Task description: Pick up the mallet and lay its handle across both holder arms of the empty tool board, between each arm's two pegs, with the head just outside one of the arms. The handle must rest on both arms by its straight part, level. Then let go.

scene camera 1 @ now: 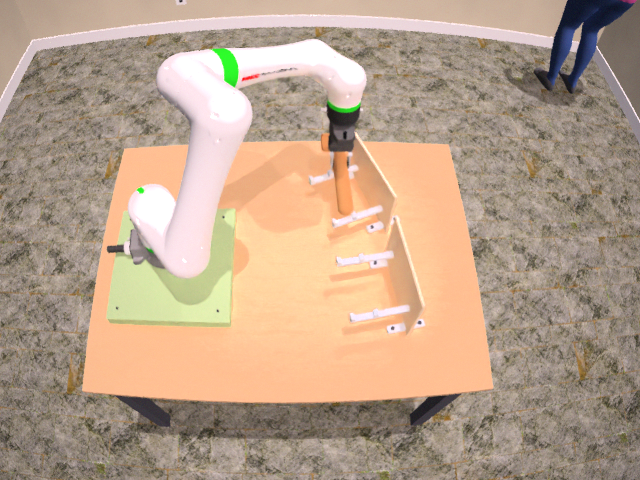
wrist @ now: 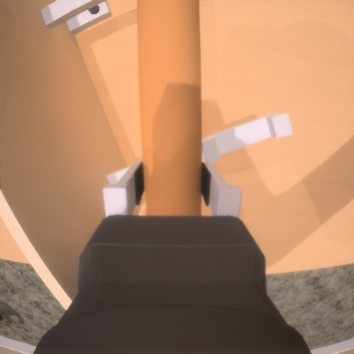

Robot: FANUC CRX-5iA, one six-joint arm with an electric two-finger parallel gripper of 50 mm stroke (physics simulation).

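Frame: origin at the arm's base, x ahead, y left, z up, level; metres.
Seen in the pictures: gripper, fingertip midpoint: [scene camera 1: 340,166].
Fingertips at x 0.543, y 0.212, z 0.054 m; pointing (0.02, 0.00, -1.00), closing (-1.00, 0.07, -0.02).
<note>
Offsets run from my fingertips to a thing's top centre. "spot": to the spot under its first point. Level surfaces: height alone.
My gripper [scene camera 1: 341,159] [wrist: 172,174] is shut on the brown mallet's handle {spot: dx -0.006, dy -0.113, dz +0.023 m} [scene camera 1: 343,191] [wrist: 170,60]. The mallet's head {dx +0.003, dy +0.098, dz +0.034 m} [scene camera 1: 325,142] shows beside the gripper at the far end in the scene view. The handle runs toward the near side, above the far tool board's [scene camera 1: 374,178] [wrist: 55,130] two arms. Its free end is over or close to that board's near arm [scene camera 1: 356,216] [wrist: 65,11]; the far arm [scene camera 1: 320,178] [wrist: 245,134] passes below the handle by the fingers. The handle looks raised above the arms; the exact gap and the alignment with the pegs cannot be told.
A second tool board [scene camera 1: 405,268] stands nearer the front, with two bare arms [scene camera 1: 364,258] [scene camera 1: 379,313]. The robot's base is on a green plate [scene camera 1: 222,299] at the left of the wooden table {dz -0.094 m} [scene camera 1: 289,356]. A person [scene camera 1: 566,46] stands on the floor at the back right.
</note>
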